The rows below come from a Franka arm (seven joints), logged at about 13 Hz.
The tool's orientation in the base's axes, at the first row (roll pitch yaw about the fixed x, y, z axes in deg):
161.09 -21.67 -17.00
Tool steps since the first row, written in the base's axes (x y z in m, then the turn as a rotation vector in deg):
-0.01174 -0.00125 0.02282 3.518 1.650 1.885
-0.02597 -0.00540 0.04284 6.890 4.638 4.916
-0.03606 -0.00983 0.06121 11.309 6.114 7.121
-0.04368 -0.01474 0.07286 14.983 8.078 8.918
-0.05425 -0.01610 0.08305 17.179 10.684 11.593
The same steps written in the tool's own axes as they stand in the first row. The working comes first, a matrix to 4 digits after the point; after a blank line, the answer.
The tool's axes in the first row as the columns of a matrix, in the base's axes (used below as rounded here):
0.8887 -0.3910 0.2393
-0.2717 -0.8697 -0.4121
0.3693 0.3012 -0.8792

-0.00167 0.01255 -0.02236 3.374 -2.243 -1.495
-0.00579 0.02775 -0.04165 6.678 -5.247 -4.585
-0.00677 0.04109 -0.05839 11.019 -7.594 -6.074
-0.00791 0.05184 -0.06844 14.414 -10.198 -7.584
-0.01317 0.06023 -0.07936 16.645 -12.517 -10.485

